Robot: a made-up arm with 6 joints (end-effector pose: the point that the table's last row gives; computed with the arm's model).
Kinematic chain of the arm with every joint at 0, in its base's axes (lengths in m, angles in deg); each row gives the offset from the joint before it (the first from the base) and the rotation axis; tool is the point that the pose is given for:
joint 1: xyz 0 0 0.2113 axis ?
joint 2: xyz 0 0.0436 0 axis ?
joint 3: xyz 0 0 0.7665 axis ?
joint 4: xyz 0 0 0.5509 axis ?
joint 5: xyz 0 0 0 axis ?
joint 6: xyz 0 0 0.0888 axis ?
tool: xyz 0 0 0
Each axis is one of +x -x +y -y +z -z.
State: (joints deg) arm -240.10 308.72 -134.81 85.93 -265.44 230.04
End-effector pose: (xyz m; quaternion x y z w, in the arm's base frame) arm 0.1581 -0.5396 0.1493 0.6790 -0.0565 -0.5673 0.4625
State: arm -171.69 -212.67 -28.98 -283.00 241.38 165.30
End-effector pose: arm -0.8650 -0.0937 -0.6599 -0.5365 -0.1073 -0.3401 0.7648
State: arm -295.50 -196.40 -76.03 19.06 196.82 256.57
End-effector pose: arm 0.2613 0.6297 -0.4800 0.6154 0.0707 -0.3500 0.7027
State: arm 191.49 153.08 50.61 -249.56 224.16 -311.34
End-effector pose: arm -0.1317 -0.0121 -0.9096 -0.2552 0.2398 0.8147 0.4623
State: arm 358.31 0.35 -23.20 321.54 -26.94 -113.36
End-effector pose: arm -0.2669 0.0765 1.5462 0.3223 -0.2329 -0.8993 0.1822
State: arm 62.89 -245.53 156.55 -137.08 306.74 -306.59
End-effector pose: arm -0.0388 0.1262 -0.0433 0.3131 -0.3214 -0.3669 0.8149
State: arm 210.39 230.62 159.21 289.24 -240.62 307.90
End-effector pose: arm 0.2594 0.1863 0.1524 -0.8599 -0.2116 0.1352 0.4444
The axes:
joint 1: +z
joint 2: +y
joint 3: +y
joint 4: +z
joint 5: +y
joint 6: +z

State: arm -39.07 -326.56 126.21 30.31 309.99 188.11
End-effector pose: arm 0.5407 -0.4270 0.3013 0.6219 -0.5473 0.5181 0.2129
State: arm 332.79 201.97 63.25 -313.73 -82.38 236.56
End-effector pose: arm -0.7583 0.3674 -0.6071 0.6561 -0.6453 0.0769 0.3836
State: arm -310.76 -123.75 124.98 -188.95 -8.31 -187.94
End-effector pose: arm -0.4304 -0.4356 0.4238 -0.0354 0.0751 0.2775 0.9571
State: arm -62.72 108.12 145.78 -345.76 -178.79 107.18
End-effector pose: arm 0.1690 -0.2335 -0.1570 0.5960 0.1264 0.2052 0.7660
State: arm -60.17 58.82 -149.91 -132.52 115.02 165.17
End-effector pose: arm 0.0578 -0.1324 0.5440 -0.2667 -0.8550 0.4383 0.0757
